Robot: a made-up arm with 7 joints. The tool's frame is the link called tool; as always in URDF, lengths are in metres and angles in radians. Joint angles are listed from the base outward.
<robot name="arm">
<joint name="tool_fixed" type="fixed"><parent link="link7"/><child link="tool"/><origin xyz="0.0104 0.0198 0.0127" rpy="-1.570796 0 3.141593"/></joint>
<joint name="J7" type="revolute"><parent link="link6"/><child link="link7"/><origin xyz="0.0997 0.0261 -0.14" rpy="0 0 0"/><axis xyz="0 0.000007 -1"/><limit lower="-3.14" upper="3.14"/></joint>
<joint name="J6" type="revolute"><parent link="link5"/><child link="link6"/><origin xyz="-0.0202 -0.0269 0.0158" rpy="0 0 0"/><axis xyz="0 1 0.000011"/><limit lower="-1.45" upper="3.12"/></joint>
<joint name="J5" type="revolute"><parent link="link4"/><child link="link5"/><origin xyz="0.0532 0.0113 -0.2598" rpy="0 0 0"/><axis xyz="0 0.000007 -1"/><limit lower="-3.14" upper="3.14"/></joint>
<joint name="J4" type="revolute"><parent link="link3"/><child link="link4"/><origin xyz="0.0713 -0.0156 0.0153" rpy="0 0 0"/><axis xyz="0 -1 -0.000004"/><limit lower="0.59" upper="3.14"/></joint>
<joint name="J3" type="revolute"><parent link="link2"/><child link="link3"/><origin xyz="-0.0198 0.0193 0.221" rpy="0 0 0"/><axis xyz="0 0 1"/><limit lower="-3.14" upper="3.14"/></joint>
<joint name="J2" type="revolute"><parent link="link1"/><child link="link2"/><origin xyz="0.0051 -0.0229 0.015" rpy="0 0 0"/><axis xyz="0 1 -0.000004"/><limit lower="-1.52" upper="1.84"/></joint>
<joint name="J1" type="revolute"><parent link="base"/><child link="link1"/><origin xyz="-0.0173 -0.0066 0.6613" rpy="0 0 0"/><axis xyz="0 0 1"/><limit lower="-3.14" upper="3.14"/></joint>
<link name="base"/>
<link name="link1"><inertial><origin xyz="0.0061 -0.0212 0.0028"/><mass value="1.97"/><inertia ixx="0.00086" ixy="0" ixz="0" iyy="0.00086" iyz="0" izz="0.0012"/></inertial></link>
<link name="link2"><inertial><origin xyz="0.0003 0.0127 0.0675"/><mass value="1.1"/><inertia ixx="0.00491" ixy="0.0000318" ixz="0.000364" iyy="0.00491" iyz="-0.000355" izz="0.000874"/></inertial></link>
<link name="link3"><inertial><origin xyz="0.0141 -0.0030 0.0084"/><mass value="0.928"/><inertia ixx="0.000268" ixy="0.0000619" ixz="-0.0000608" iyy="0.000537" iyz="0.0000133" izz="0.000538"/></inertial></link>
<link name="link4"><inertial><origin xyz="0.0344 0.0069 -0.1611"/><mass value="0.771"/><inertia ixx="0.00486" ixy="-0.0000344" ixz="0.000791" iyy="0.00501" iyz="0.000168" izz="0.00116"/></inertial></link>
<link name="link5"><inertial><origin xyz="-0.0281 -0.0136 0.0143"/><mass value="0.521"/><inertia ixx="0.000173" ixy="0" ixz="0" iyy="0.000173" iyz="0" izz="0.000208"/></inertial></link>
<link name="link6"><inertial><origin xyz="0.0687 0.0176 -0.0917"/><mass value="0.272"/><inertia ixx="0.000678" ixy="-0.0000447" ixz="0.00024" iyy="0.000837" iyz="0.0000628" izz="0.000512"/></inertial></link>
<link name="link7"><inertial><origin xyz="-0.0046 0.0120 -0.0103"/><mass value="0.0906"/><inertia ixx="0.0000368" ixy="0" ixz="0" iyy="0.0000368" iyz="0" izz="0.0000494"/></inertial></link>
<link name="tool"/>
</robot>
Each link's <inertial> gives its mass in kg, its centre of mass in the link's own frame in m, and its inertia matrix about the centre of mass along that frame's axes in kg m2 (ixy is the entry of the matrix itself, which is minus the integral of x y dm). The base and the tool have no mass. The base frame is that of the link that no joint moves.
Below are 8 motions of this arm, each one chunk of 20 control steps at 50 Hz.
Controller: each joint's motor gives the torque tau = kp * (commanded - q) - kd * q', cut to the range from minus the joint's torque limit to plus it. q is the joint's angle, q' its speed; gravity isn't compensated. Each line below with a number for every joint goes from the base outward.
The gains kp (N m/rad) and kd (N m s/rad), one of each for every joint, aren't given. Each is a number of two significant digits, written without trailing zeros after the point. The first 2 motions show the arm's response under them.
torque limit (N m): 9.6 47 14 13 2.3 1.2 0.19
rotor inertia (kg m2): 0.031 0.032 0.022 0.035 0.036 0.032 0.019
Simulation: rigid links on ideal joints. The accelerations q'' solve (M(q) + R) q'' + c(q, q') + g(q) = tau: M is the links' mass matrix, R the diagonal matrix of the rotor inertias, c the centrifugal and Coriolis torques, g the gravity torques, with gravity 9.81 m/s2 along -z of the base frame. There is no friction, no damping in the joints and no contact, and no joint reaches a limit. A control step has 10 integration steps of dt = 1/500 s. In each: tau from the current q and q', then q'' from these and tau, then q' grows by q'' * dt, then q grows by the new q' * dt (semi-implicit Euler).
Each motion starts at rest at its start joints. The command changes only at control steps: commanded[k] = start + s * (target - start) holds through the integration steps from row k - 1 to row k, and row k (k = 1, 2, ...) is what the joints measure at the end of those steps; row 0 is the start. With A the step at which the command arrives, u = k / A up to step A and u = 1 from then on. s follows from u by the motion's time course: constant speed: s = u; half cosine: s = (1 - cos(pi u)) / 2; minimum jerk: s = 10 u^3 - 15 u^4 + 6 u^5; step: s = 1 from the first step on.
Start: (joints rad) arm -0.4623 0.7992 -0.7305 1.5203 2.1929 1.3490 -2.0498
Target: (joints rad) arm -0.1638 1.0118 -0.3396 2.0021 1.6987 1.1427 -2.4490
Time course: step
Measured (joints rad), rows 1 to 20:
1: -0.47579 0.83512 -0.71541 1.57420 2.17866 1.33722 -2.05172
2: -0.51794 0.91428 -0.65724 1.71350 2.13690 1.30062 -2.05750
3: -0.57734 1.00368 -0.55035 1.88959 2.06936 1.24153 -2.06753
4: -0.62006 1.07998 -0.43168 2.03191 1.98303 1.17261 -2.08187
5: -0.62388 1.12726 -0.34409 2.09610 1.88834 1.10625 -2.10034
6: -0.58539 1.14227 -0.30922 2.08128 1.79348 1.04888 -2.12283
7: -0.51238 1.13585 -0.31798 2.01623 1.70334 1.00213 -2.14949
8: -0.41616 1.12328 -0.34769 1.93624 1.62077 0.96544 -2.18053
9: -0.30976 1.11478 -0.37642 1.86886 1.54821 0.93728 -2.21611
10: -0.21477 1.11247 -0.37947 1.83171 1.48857 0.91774 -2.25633
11: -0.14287 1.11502 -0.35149 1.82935 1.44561 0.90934 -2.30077
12: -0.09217 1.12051 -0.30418 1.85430 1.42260 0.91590 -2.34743
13: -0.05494 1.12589 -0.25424 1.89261 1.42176 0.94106 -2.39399
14: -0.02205 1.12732 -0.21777 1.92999 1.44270 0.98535 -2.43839
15: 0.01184 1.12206 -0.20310 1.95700 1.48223 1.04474 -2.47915
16: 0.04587 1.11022 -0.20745 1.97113 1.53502 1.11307 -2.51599
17: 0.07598 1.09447 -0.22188 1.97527 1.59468 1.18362 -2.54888
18: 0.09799 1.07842 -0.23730 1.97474 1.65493 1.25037 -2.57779
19: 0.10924 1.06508 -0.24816 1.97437 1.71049 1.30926 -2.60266
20: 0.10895 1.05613 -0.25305 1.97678 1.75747 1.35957 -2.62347
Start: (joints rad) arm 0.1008 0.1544 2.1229 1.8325 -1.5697 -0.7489 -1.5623
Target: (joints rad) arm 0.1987 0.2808 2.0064 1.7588 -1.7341 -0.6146 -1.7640
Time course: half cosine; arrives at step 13
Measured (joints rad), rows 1 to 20:
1: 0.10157 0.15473 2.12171 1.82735 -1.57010 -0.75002 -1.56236
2: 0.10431 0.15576 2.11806 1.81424 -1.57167 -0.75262 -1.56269
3: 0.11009 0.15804 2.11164 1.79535 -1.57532 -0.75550 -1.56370
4: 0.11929 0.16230 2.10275 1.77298 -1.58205 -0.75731 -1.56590
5: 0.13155 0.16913 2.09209 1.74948 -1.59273 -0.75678 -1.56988
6: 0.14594 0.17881 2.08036 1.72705 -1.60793 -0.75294 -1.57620
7: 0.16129 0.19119 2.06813 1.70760 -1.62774 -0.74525 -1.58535
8: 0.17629 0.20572 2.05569 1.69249 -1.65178 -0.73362 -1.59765
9: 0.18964 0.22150 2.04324 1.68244 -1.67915 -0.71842 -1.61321
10: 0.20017 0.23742 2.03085 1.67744 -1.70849 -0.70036 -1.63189
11: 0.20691 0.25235 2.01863 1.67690 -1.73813 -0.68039 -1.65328
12: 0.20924 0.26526 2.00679 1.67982 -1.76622 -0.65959 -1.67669
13: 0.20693 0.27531 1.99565 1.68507 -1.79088 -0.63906 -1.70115
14: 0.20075 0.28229 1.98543 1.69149 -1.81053 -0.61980 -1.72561
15: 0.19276 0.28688 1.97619 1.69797 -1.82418 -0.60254 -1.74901
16: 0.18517 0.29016 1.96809 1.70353 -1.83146 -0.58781 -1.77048
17: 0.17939 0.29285 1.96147 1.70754 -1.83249 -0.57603 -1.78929
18: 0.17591 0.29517 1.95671 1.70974 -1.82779 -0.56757 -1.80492
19: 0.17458 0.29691 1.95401 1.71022 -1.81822 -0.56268 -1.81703
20: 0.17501 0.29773 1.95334 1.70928 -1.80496 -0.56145 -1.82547
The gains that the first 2 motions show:
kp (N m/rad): 75 130 56 49 7.7 6.5 2.1
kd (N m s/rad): 1.5 2.8 1.4 0.91 0.23 0.16 0.1
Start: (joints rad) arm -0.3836 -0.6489 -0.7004 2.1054 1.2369 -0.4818 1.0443
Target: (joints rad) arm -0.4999 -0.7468 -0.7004 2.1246 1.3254 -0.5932 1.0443
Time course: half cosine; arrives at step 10
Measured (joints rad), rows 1 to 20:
1: -0.38351 -0.65244 -0.70038 2.10065 1.23707 -0.48308 1.04431
2: -0.38437 -0.66033 -0.70183 2.08999 1.23829 -0.48667 1.04436
3: -0.38777 -0.67045 -0.70566 2.07688 1.24165 -0.49263 1.04449
4: -0.39467 -0.68188 -0.71140 2.06409 1.24801 -0.50118 1.04470
5: -0.40529 -0.69457 -0.71790 2.05373 1.25790 -0.51256 1.04501
6: -0.41918 -0.70872 -0.72406 2.04746 1.27137 -0.52697 1.04540
7: -0.43548 -0.72438 -0.72933 2.04660 1.28797 -0.54450 1.04589
8: -0.45307 -0.74114 -0.73380 2.05207 1.30677 -0.56501 1.04645
9: -0.47073 -0.75814 -0.73791 2.06412 1.32633 -0.58813 1.04707
10: -0.48723 -0.77427 -0.74221 2.08220 1.34485 -0.61318 1.04774
11: -0.50164 -0.78862 -0.74684 2.10457 1.36045 -0.63924 1.04844
12: -0.51371 -0.80082 -0.75133 2.12820 1.37156 -0.66520 1.04915
13: -0.52359 -0.81088 -0.75501 2.14968 1.37724 -0.68992 1.04984
14: -0.53150 -0.81878 -0.75742 2.16630 1.37722 -0.71233 1.05050
15: -0.53741 -0.82435 -0.75850 2.17669 1.37189 -0.73148 1.05110
16: -0.54106 -0.82732 -0.75849 2.18074 1.36213 -0.74658 1.05163
17: -0.54210 -0.82754 -0.75765 2.17923 1.34921 -0.75704 1.05206
18: -0.54027 -0.82505 -0.75622 2.17336 1.33455 -0.76243 1.05239
19: -0.53562 -0.82017 -0.75433 2.16434 1.31964 -0.76254 1.05261
20: -0.52853 -0.81341 -0.75203 2.15322 1.30591 -0.75736 1.05269

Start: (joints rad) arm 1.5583 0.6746 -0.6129 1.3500 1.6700 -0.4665 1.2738
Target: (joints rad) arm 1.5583 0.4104 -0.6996 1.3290 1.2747 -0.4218 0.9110
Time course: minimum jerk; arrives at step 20
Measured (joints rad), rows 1 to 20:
1: 1.55765 0.67913 -0.61176 1.34852 1.67002 -0.46618 1.27380
2: 1.55612 0.68931 -0.60824 1.34326 1.67001 -0.46473 1.27372
3: 1.55433 0.70123 -0.60236 1.33307 1.66979 -0.46127 1.27338
4: 1.55302 0.71129 -0.59477 1.31781 1.66905 -0.45490 1.27243
5: 1.55277 0.71670 -0.58664 1.29851 1.66727 -0.44499 1.27040
6: 1.55392 0.71565 -0.57936 1.27723 1.66379 -0.43134 1.26667
7: 1.55648 0.70730 -0.57425 1.25665 1.65770 -0.41424 1.26060
8: 1.56017 0.69162 -0.57228 1.23954 1.64799 -0.39445 1.25152
9: 1.56453 0.66936 -0.57394 1.22820 1.63357 -0.37306 1.23892
10: 1.56898 0.64180 -0.57921 1.22410 1.61343 -0.35135 1.22254
11: 1.57298 0.61063 -0.58768 1.22761 1.58678 -0.33066 1.20227
12: 1.57608 0.57769 -0.59871 1.23796 1.55325 -0.31227 1.17809
13: 1.57802 0.54479 -0.61154 1.25342 1.51301 -0.29739 1.14994
14: 1.57863 0.51353 -0.62546 1.27160 1.46689 -0.28716 1.11784
15: 1.57782 0.48527 -0.63978 1.28995 1.41639 -0.28255 1.08222
16: 1.57551 0.46116 -0.65392 1.30610 1.36368 -0.28433 1.04408
17: 1.57166 0.44211 -0.66734 1.31823 1.31139 -0.29288 1.00471
18: 1.56633 0.42876 -0.67959 1.32522 1.26245 -0.30805 0.96551
19: 1.55977 0.42134 -0.69027 1.32664 1.21975 -0.32904 0.92796
20: 1.55245 0.41954 -0.69900 1.32262 1.18581 -0.35435 0.89343

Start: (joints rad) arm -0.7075 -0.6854 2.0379 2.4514 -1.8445 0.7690 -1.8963
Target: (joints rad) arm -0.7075 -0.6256 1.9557 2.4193 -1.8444 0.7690 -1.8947
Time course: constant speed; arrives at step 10
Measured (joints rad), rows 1 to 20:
1: -0.70728 -0.68872 2.03598 2.44960 -1.84427 0.76930 -1.89625
2: -0.70638 -0.69574 2.03361 2.44338 -1.84380 0.76969 -1.89612
3: -0.70451 -0.70386 2.03287 2.43202 -1.84323 0.76915 -1.89594
4: -0.70199 -0.71162 2.03392 2.41646 -1.84260 0.76662 -1.89574
5: -0.69944 -0.71830 2.03587 2.39868 -1.84186 0.76118 -1.89552
6: -0.69751 -0.72351 2.03762 2.38084 -1.84094 0.75227 -1.89529
7: -0.69660 -0.72693 2.03825 2.36473 -1.83981 0.73980 -1.89507
8: -0.69680 -0.72821 2.03712 2.35149 -1.83849 0.72419 -1.89485
9: -0.69794 -0.72705 2.03383 2.34158 -1.83706 0.70629 -1.89466
10: -0.69970 -0.72325 2.02819 2.33502 -1.83563 0.68730 -1.89448
11: -0.70249 -0.71717 2.02138 2.33260 -1.83428 0.66892 -1.89432
12: -0.70655 -0.70965 2.01434 2.33480 -1.83304 0.65301 -1.89417
13: -0.71129 -0.70144 2.00708 2.34075 -1.83197 0.64118 -1.89402
14: -0.71581 -0.69307 1.99960 2.34892 -1.83114 0.63472 -1.89388
15: -0.71934 -0.68493 1.99221 2.35774 -1.83058 0.63442 -1.89375
16: -0.72142 -0.67737 1.98539 2.36600 -1.83033 0.64052 -1.89362
17: -0.72197 -0.67081 1.97964 2.37303 -1.83035 0.65270 -1.89349
18: -0.72122 -0.66564 1.97532 2.37858 -1.83062 0.67006 -1.89335
19: -0.71952 -0.66218 1.97260 2.38267 -1.83110 0.69129 -1.89322
20: -0.71727 -0.66059 1.97149 2.38541 -1.83174 0.71476 -1.89307

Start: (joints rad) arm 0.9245 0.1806 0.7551 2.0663 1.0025 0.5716 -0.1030
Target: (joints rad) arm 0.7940 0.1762 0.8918 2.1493 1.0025 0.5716 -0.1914
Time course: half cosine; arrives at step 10
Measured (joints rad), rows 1 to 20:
1: 0.92376 0.18185 0.75622 2.06259 1.00230 0.57161 -0.10309
2: 0.92019 0.18559 0.76114 2.05357 1.00164 0.57201 -0.10350
3: 0.91199 0.19193 0.77175 2.04172 1.00038 0.57349 -0.10456
4: 0.89888 0.20039 0.78771 2.02962 0.99841 0.57678 -0.10668
5: 0.88185 0.20991 0.80696 2.01948 0.99566 0.58240 -0.11025
6: 0.86240 0.21913 0.82680 2.01301 0.99214 0.59053 -0.11559
7: 0.84221 0.22671 0.84467 2.01136 0.98792 0.60083 -0.12287
8: 0.82287 0.23167 0.85861 2.01508 0.98315 0.61250 -0.13205
9: 0.80596 0.23356 0.86724 2.02401 0.97809 0.62428 -0.14290
10: 0.79299 0.23243 0.86983 2.03727 0.97311 0.63467 -0.15492
11: 0.78440 0.22888 0.86742 2.05327 0.96861 0.64212 -0.16752
12: 0.77901 0.22391 0.86307 2.07007 0.96494 0.64540 -0.18008
13: 0.77557 0.21840 0.85968 2.08586 0.96245 0.64379 -0.19204
14: 0.77366 0.21296 0.85855 2.09919 0.96139 0.63725 -0.20295
15: 0.77344 0.20797 0.85974 2.10908 0.96190 0.62631 -0.21242
16: 0.77507 0.20367 0.86279 2.11506 0.96398 0.61204 -0.22020
17: 0.77847 0.20027 0.86714 2.11710 0.96748 0.59588 -0.22611
18: 0.78321 0.19785 0.87230 2.11556 0.97215 0.57945 -0.23011
19: 0.78869 0.19645 0.87778 2.11109 0.97761 0.56441 -0.23221
20: 0.79425 0.19602 0.88308 2.10455 0.98345 0.55225 -0.23254

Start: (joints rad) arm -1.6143 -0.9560 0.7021 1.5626 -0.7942 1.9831 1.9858
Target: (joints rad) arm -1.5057 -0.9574 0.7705 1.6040 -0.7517 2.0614 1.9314
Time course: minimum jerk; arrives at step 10
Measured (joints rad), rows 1 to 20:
1: -1.61444 -0.96015 0.70311 1.55677 -0.79280 1.98387 1.98575
2: -1.61368 -0.96851 0.70716 1.54442 -0.78891 1.98702 1.98557
3: -1.61004 -0.97654 0.71569 1.53126 -0.78242 1.99388 1.98509
4: -1.60187 -0.98120 0.72923 1.52153 -0.77305 2.00514 1.98406
5: -1.58857 -0.98161 0.74713 1.51737 -0.76043 2.02063 1.98216
6: -1.57089 -0.97889 0.76772 1.51899 -0.74426 2.03936 1.97910
7: -1.55081 -0.97543 0.78873 1.52543 -0.72459 2.05978 1.97469
8: -1.53095 -0.97377 0.80784 1.53524 -0.70200 2.08020 1.96890
9: -1.51383 -0.97565 0.82317 1.54704 -0.67768 2.09910 1.96189
10: -1.50110 -0.98139 0.83372 1.55963 -0.65342 2.11536 1.95400
11: -1.49294 -0.98975 0.83957 1.57197 -0.63136 2.12837 1.94564
12: -1.48839 -0.99862 0.84176 1.58309 -0.61357 2.13795 1.93721
13: -1.48617 -1.00597 0.84157 1.59209 -0.60163 2.14411 1.92911
14: -1.48528 -1.01057 0.84009 1.59821 -0.59635 2.14694 1.92167
15: -1.48529 -1.01205 0.83788 1.60099 -0.59775 2.14661 1.91514
16: -1.48619 -1.01076 0.83511 1.60037 -0.60513 2.14338 1.90971
17: -1.48818 -1.00742 0.83177 1.59670 -0.61734 2.13767 1.90552
18: -1.49139 -1.00281 0.82783 1.59066 -0.63290 2.13002 1.90262
19: -1.49575 -0.99761 0.82341 1.58314 -0.65027 2.12111 1.90102
20: -1.50092 -0.99233 0.81876 1.57507 -0.66791 2.11164 1.90065

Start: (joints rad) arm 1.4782 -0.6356 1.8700 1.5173 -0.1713 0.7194 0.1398
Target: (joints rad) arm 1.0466 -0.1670 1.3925 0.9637 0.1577 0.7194 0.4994
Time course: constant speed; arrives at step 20
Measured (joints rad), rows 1 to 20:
1: 1.47752 -0.63588 1.87197 1.51116 -0.17021 0.71819 0.14028
2: 1.47557 -0.63351 1.87746 1.49270 -0.16625 0.71478 0.14198
3: 1.47194 -0.62545 1.88468 1.46157 -0.15792 0.70946 0.14549
4: 1.46561 -0.61176 1.89038 1.42033 -0.14413 0.70333 0.15124
5: 1.45527 -0.59379 1.89129 1.37315 -0.12441 0.69792 0.15951
6: 1.43965 -0.57291 1.88504 1.32453 -0.09906 0.69487 0.17040
7: 1.41795 -0.54996 1.87032 1.27836 -0.06907 0.69556 0.18394
8: 1.39004 -0.52515 1.84671 1.23738 -0.03598 0.70073 0.20000
9: 1.35656 -0.49838 1.81449 1.20308 -0.00173 0.71031 0.21840
10: 1.31883 -0.46945 1.77454 1.17573 0.03161 0.72343 0.23889
11: 1.27863 -0.43834 1.72826 1.15451 0.06203 0.73846 0.26117
12: 1.23789 -0.40535 1.67752 1.13782 0.08784 0.75337 0.28493
13: 1.19829 -0.37115 1.62445 1.12352 0.10779 0.76602 0.30981
14: 1.16101 -0.33674 1.57138 1.10927 0.12126 0.77458 0.33544
15: 1.12659 -0.30325 1.52057 1.09282 0.12833 0.77784 0.36145
16: 1.09509 -0.27165 1.47401 1.07234 0.12974 0.77537 0.38750
17: 1.06645 -0.24249 1.43304 1.04663 0.12682 0.76764 0.41324
18: 1.04077 -0.21580 1.39832 1.01538 0.12131 0.75591 0.43838
19: 1.01825 -0.19115 1.36975 0.97921 0.11522 0.74200 0.46267
20: 0.99907 -0.16790 1.34678 0.93956 0.11057 0.72802 0.48589

